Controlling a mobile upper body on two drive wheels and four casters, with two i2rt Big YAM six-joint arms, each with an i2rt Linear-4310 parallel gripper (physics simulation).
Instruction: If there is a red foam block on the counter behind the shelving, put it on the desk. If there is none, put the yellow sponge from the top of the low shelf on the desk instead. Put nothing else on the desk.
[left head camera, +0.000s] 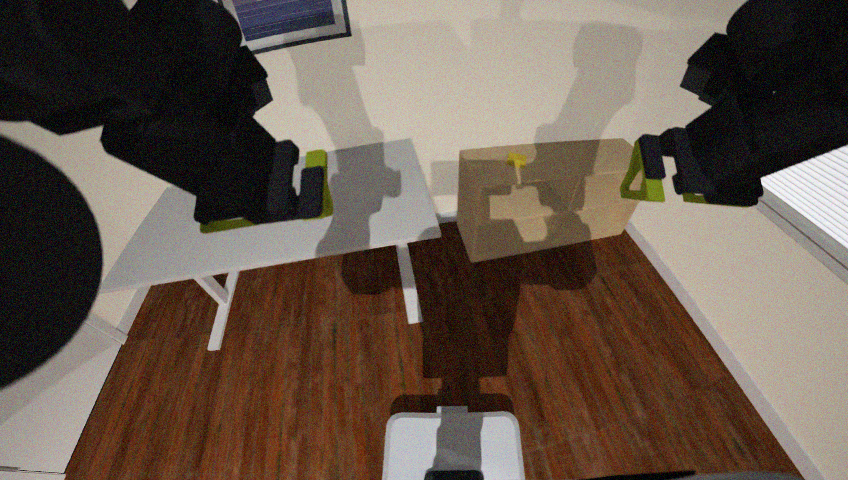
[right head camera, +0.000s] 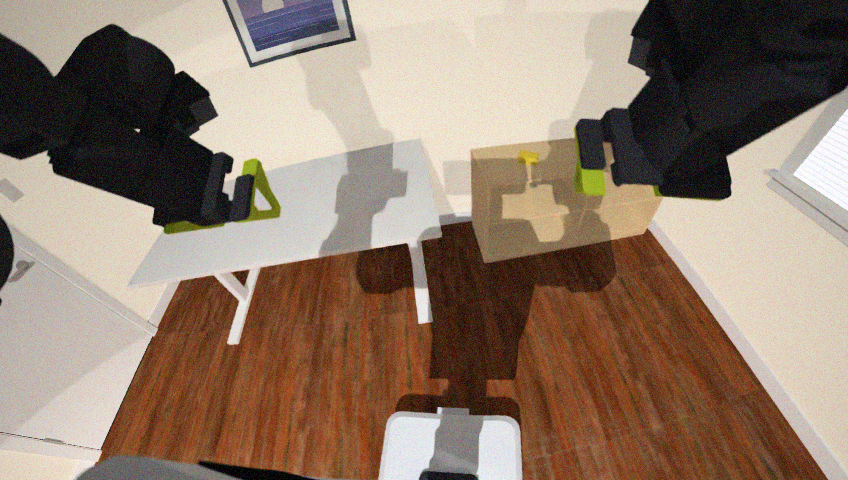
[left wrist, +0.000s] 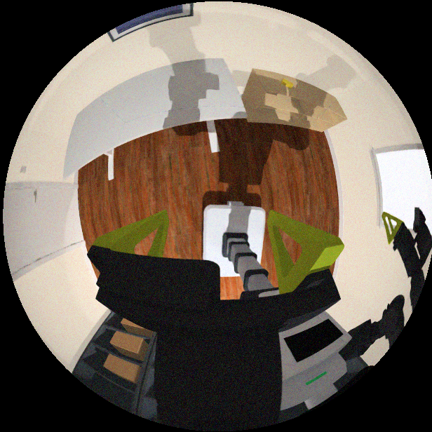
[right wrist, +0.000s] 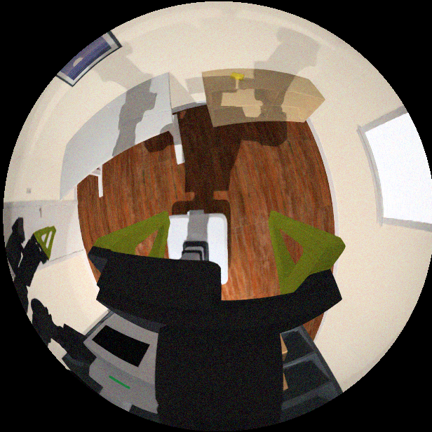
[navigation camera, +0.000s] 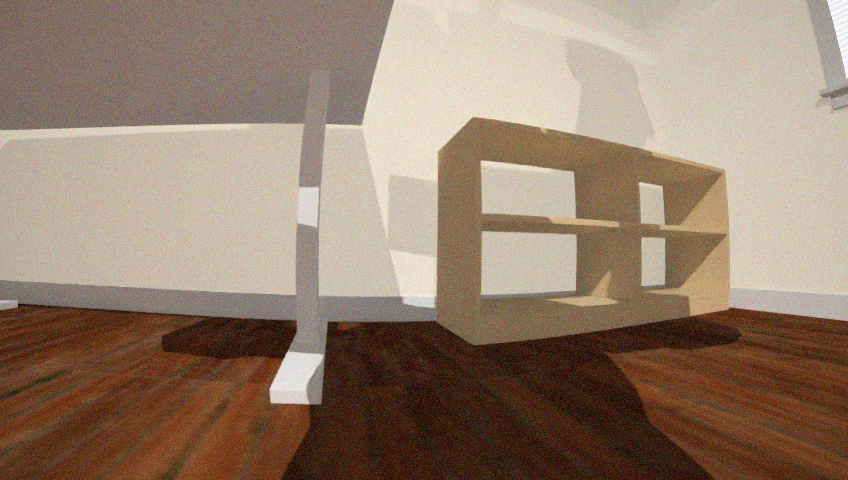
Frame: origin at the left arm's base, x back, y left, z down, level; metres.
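Seen in the pictures: left gripper, fingertip midpoint: (left head camera: 294, 214) (right head camera: 250, 216); right gripper, fingertip midpoint: (left head camera: 653, 194) (right head camera: 616, 188).
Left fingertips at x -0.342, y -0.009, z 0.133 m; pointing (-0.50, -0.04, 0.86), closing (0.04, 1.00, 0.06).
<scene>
Offsets run from my left fingertips to a thing's top centre. "spot": to the spot under its first point. Level surfaces: height alone.
The yellow sponge {dx -1.148, dy -0.611, dz +0.622 m} (left head camera: 517, 159) (right head camera: 528, 157) (left wrist: 287, 83) (right wrist: 237, 76) lies on top of the low wooden shelf (left head camera: 484, 169) (right head camera: 496, 166) (navigation camera: 458, 237), near its back edge by the wall. The white desk {dz +0.557 m} (left head camera: 410, 208) (right head camera: 416, 202) (left wrist: 135, 105) (right wrist: 100, 130) stands left of the shelf, with a gap between them; no object shows on its visible top. My left gripper (left head camera: 273, 205) (right head camera: 229, 208) (left wrist: 217, 215) is open and empty, in front of the desk in the head views. My right gripper (left head camera: 672, 190) (right head camera: 621, 181) (right wrist: 218, 216) is open and empty, toward the shelf's right end. No red foam block or counter shows.
The desk leg {spot: dx -0.816, dy +0.022, dz +1.075 m} (navigation camera: 308, 267) reaches the floor left of the low shelf. A framed picture (left head camera: 291, 23) hangs above the desk. A door (right head camera: 77, 356) is at the left, a window (right wrist: 400, 165) at the right. Dark shelving (right wrist: 305, 367) with cardboard boxes (left wrist: 122, 367) stands at the wrist views' lower edges.
</scene>
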